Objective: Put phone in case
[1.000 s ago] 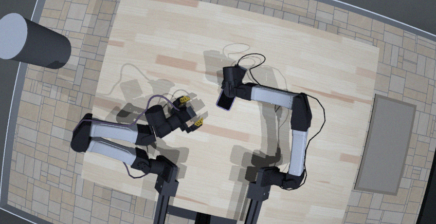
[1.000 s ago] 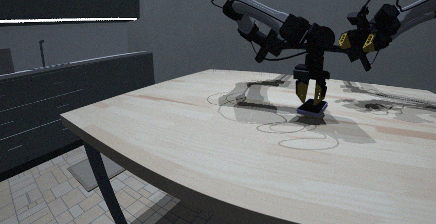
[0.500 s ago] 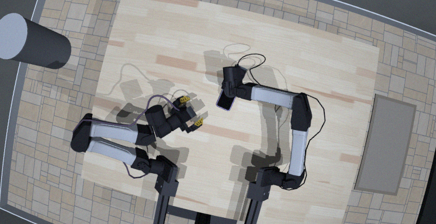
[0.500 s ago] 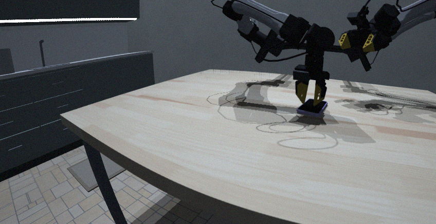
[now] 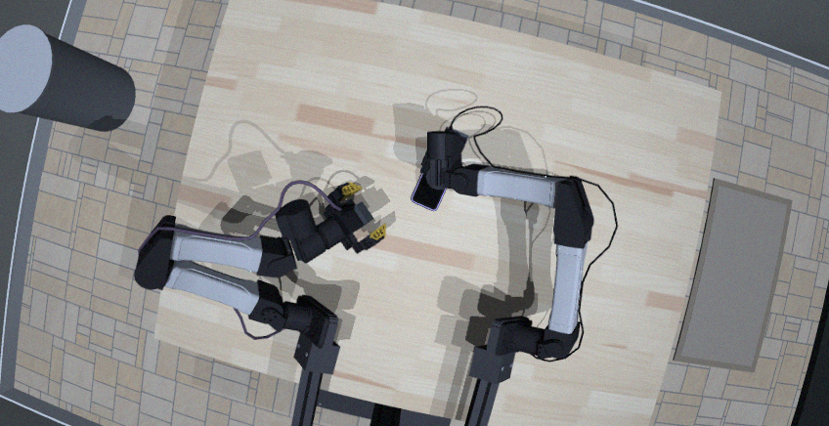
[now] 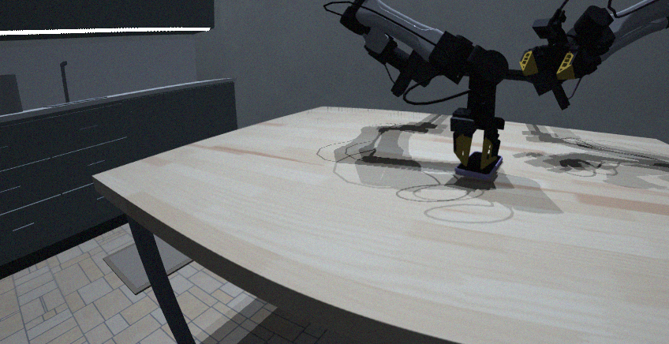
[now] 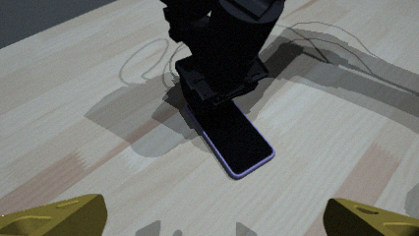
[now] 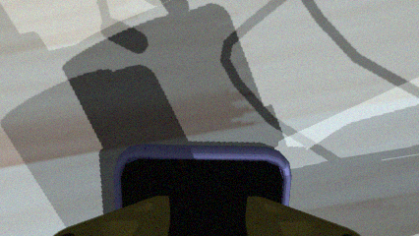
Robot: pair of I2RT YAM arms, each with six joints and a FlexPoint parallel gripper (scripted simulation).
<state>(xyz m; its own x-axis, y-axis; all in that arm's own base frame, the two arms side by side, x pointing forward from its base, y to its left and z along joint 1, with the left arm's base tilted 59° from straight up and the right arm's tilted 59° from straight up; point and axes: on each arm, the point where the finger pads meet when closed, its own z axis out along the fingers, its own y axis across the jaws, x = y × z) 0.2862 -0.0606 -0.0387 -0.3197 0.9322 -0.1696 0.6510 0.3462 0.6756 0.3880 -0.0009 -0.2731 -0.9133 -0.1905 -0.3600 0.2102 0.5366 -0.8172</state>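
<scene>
Right now the black phone is 50 mm behind my right hand, 20 mm to the left of it and 10 mm below it.
</scene>
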